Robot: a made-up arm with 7 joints. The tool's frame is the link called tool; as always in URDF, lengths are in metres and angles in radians. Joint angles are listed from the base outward. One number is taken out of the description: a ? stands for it. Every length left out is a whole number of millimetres.
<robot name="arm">
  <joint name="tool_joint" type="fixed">
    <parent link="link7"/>
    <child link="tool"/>
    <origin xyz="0 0 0" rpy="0 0 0"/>
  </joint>
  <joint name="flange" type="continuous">
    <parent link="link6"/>
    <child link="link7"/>
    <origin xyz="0 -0.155 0" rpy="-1.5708 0 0"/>
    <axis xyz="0 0 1"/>
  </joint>
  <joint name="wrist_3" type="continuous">
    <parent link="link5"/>
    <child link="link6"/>
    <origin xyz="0 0.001 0" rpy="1.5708 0 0"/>
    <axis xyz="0 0 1"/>
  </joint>
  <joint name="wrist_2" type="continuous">
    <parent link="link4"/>
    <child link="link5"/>
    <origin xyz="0 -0.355 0" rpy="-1.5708 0 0"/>
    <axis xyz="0 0 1"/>
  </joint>
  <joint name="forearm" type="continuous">
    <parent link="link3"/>
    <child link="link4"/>
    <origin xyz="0 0.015 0" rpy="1.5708 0 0"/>
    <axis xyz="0 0 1"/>
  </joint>
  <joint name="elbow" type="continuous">
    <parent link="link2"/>
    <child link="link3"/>
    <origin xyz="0 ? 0" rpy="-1.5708 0 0"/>
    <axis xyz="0 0 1"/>
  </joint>
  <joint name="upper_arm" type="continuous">
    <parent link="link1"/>
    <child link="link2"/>
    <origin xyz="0 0.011 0" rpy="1.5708 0 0"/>
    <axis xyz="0 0 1"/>
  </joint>
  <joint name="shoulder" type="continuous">
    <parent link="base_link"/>
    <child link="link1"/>
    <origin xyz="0 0 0.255" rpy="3.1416 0 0"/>
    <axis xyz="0 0 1"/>
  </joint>
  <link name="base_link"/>
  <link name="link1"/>
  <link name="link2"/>
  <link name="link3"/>
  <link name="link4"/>
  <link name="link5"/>
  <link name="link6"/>
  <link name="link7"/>
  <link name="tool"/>
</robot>
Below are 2 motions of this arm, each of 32 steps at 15 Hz.
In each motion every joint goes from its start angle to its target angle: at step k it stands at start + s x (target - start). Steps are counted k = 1, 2, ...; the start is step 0. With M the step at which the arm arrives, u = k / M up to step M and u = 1 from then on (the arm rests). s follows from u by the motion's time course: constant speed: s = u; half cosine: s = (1 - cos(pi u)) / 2; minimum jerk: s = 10 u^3 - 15 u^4 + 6 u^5.
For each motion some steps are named. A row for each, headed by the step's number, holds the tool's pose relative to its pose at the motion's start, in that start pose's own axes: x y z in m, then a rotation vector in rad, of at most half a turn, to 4 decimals.
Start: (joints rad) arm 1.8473 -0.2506 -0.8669 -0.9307 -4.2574 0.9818 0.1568
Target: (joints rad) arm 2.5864 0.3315 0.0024 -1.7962 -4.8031 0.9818 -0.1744
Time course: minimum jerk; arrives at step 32
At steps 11, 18, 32:
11: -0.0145 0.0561 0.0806 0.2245 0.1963 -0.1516
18: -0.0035 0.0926 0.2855 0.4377 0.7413 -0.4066
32: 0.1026 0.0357 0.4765 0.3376 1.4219 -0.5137

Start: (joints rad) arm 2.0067 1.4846 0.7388 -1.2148 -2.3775 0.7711 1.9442
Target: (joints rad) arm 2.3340 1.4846 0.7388 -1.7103 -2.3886 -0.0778 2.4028
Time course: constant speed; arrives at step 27
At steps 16, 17, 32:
16: -0.0788 0.0539 0.0645 0.3642 -0.1592 0.4485
17: -0.0846 0.0561 0.0689 0.3859 -0.1703 0.4752
32: -0.1453 0.0692 0.1144 0.5968 -0.2890 0.7280

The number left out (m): -0.459
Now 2 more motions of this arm.
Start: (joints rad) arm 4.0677 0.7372 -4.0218 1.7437 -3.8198 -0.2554 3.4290
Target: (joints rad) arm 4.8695 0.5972 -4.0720 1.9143 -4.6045 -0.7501 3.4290
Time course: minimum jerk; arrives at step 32
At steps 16, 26, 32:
16: 0.1013 0.1369 -0.0778 0.2145 -0.2961 -0.4819
26: 0.1649 0.2612 -0.0878 0.3502 -0.3272 -0.9682
32: 0.1697 0.2746 -0.0861 0.3603 -0.3155 -1.0197

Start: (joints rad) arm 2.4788 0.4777 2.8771 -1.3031 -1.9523 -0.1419 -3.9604
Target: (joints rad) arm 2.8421 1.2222 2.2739 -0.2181 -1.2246 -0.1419 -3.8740
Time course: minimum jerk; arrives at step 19
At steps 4, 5, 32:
4: 0.0038 -0.0104 -0.0179 0.0009 -0.0276 0.0275
5: 0.0061 -0.0200 -0.0308 -0.0017 -0.0494 0.0467
32: -0.1316 -0.4093 -0.0494 -0.5467 -0.2286 0.1931

